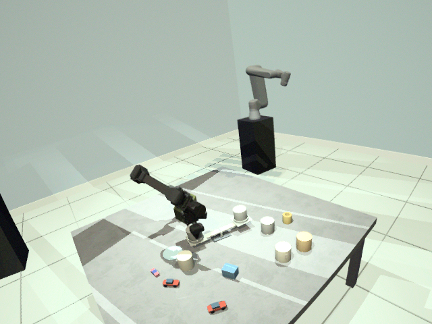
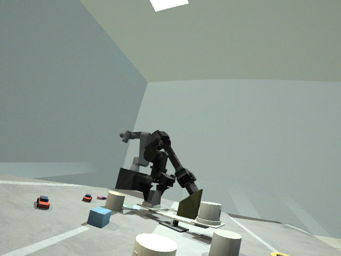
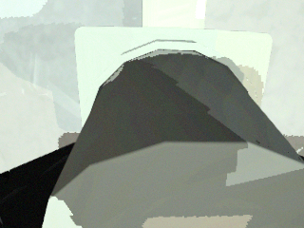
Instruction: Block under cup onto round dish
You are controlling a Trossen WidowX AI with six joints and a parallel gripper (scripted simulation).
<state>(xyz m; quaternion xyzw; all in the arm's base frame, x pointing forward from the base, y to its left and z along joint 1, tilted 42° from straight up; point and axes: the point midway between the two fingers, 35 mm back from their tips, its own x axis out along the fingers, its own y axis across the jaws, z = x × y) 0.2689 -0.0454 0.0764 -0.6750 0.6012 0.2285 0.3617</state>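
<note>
Now: gripper tip 2 cm past the round dish, 13 cm to the left of it and 6 cm above it. Also, from my gripper tip: blue cube (27 cm ahead, 2 cm to the left, 5 cm below); grey block (1 cm below); small balance (2 cm ahead, 13 cm to the left, 3 cm below).
</note>
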